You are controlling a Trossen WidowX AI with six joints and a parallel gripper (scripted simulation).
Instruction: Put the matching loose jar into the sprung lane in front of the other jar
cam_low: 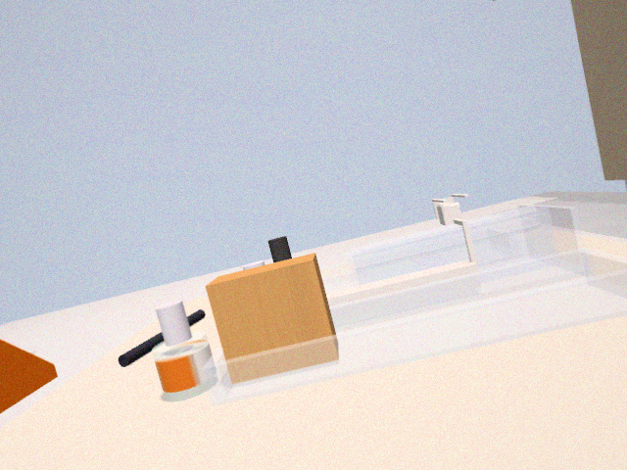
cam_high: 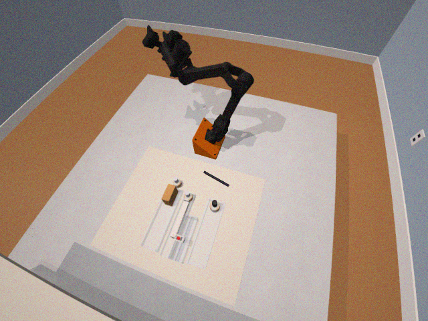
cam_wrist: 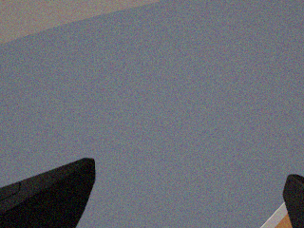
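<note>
Now: gripper tip 56 cm short of the brown box, 43 cm above it and 16 cm to the right of it. The rest, counted from my gripper tip: sprung lane: 69 cm ahead, 45 cm below, 25 cm to the left; then black rod: 46 cm below, 42 cm ahead, 34 cm to the left; then pusher plate: 65 cm ahead, 42 cm below, 26 cm to the left.
</note>
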